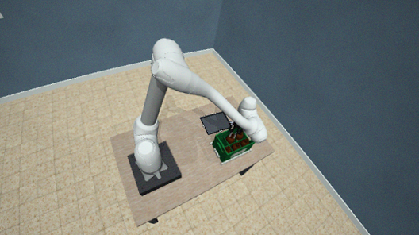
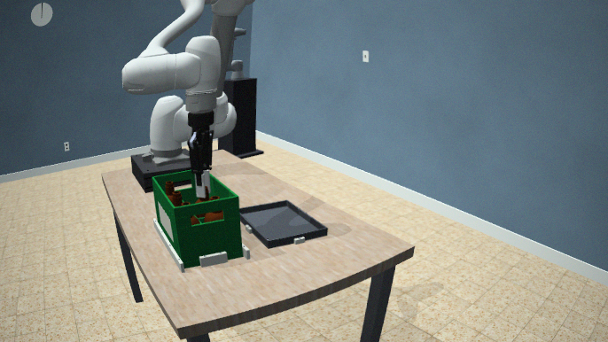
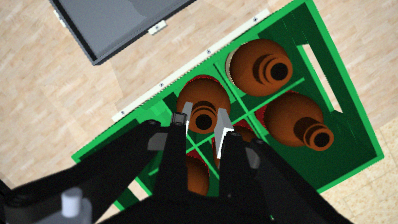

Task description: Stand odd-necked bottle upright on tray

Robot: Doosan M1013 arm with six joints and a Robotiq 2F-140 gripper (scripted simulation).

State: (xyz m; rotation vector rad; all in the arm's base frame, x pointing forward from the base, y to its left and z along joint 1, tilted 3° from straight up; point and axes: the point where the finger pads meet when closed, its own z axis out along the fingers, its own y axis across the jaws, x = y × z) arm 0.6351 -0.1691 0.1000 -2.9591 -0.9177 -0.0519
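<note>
My hand is 1 cm past the green crate, 4 cm to the left of it and 9 cm above it. Also, from my hand: dark tray: 5 cm ahead, 23 cm to the left, 16 cm below; then brown bottle: 9 cm ahead, 1 cm to the right, 9 cm below.
</note>
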